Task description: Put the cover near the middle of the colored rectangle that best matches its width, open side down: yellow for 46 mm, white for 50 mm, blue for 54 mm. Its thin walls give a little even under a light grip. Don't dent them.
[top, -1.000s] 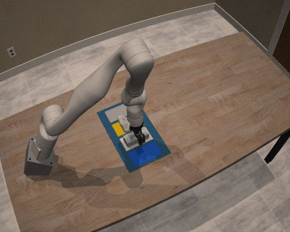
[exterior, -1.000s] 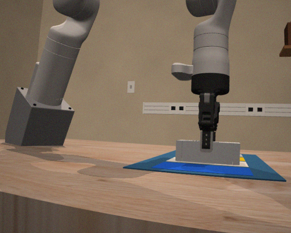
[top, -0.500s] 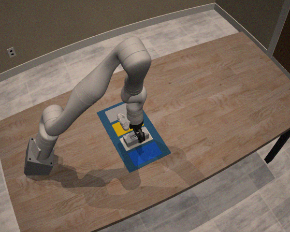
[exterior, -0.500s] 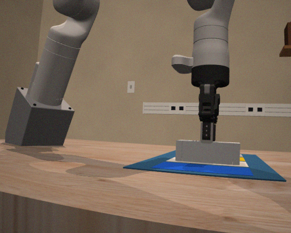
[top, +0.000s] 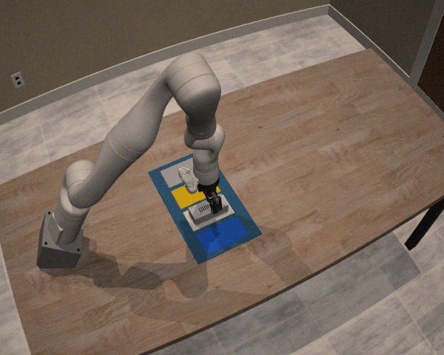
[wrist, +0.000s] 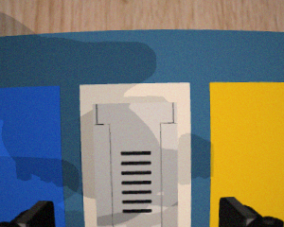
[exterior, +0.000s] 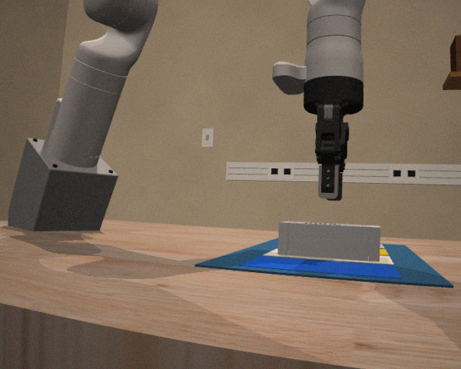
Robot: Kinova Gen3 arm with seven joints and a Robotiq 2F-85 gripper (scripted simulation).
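Right now the cover is 6 cm below my hand. Also, from my hand: blue rectangle: 2 cm behind, 9 cm to the right, 8 cm below; then yellow rectangle: 2 cm ahead, 9 cm to the left, 8 cm below.
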